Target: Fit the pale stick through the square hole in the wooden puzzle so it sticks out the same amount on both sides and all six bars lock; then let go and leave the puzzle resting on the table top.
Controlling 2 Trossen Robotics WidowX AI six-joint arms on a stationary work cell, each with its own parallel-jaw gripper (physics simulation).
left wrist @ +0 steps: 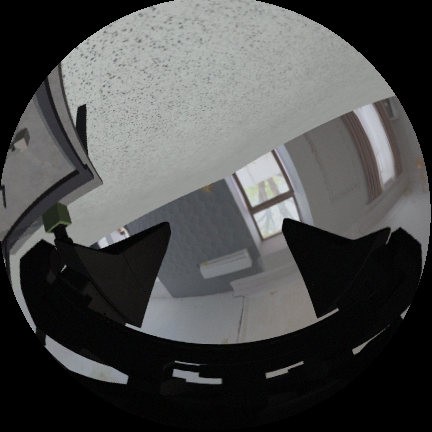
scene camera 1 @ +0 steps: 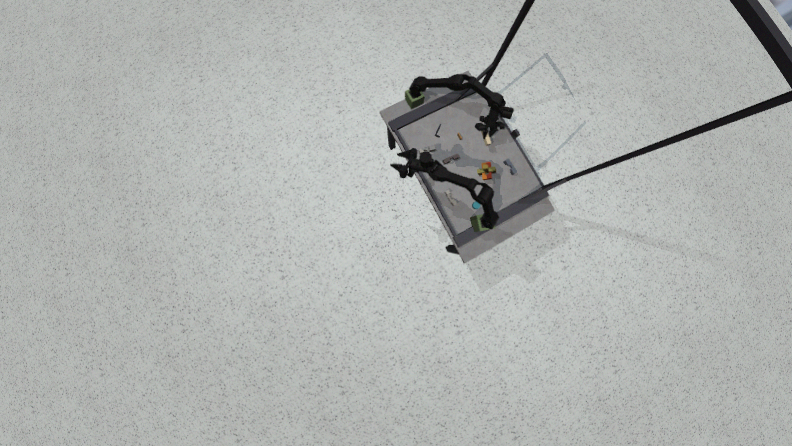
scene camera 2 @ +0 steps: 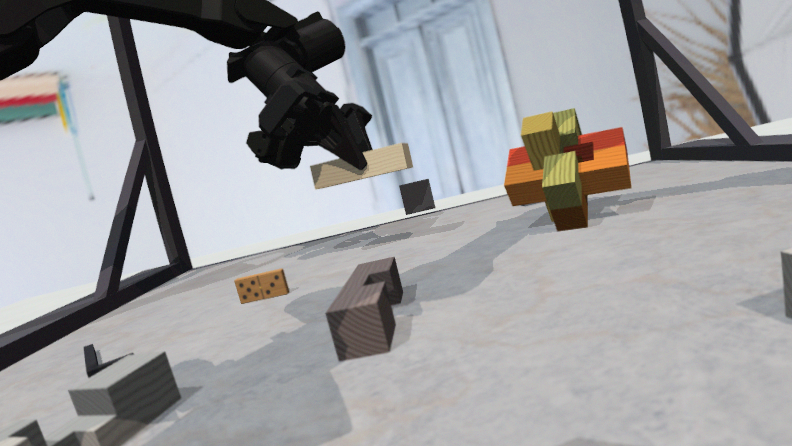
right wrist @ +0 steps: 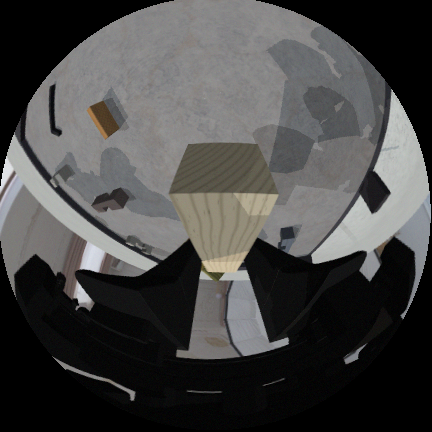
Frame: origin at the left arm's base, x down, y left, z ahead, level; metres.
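Seen in the pictures: left gripper, between the fingertips: (left wrist: 227,225) (scene camera 1: 393,159); right gripper, between the fingertips: (scene camera 1: 486,138) (scene camera 2: 370,167) (right wrist: 220,238); left arm's base, origin of its link: (scene camera 1: 485,221); right arm's base, origin of its link: (left wrist: 58,227) (scene camera 1: 414,93).
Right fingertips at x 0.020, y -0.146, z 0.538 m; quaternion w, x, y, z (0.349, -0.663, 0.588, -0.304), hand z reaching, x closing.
Note:
Offsets run from my right fingertips to a thing's top centre.
The pale stick @[dx -0.019, dy -0.001, dz +0.011 m] (scene camera 1: 488,140) (scene camera 2: 390,159) (right wrist: 223,220) is gripped across its middle by my right gripper (scene camera 2: 364,157) (right wrist: 220,238), held above the table and tilted slightly in scene camera 2. The wooden puzzle (scene camera 1: 487,170) (scene camera 2: 604,168) of red, orange and yellow-green bars stands on the table, apart from the stick. A dark red recess shows between its yellow-green bars in scene camera 2. A corner of it shows behind the stick in the right wrist view. My left gripper (scene camera 1: 394,160) (left wrist: 227,225) is open and empty, out past the table's edge, away from the puzzle.
A brown notched block @[dx +0.068, dy +0.238, dz -0.070 m] (scene camera 1: 451,159) (scene camera 2: 363,315) (right wrist: 110,200) and an orange domino @[dx +0.072, dy +0.138, dz +0.083 m] (scene camera 1: 459,136) (scene camera 2: 261,285) (right wrist: 103,120) lie on the table. A grey block @[dx +0.068, dy +0.387, dz +0.024 m] (scene camera 2: 130,387), a blue-grey block @[dx +0.068, dy -0.165, dz -0.197 m] (scene camera 1: 509,166) and a teal object @[dx +0.077, dy +0.139, dz -0.417 m] (scene camera 1: 476,204) also lie there. Dark frame bars (scene camera 2: 127,138) rise at the table's edge.

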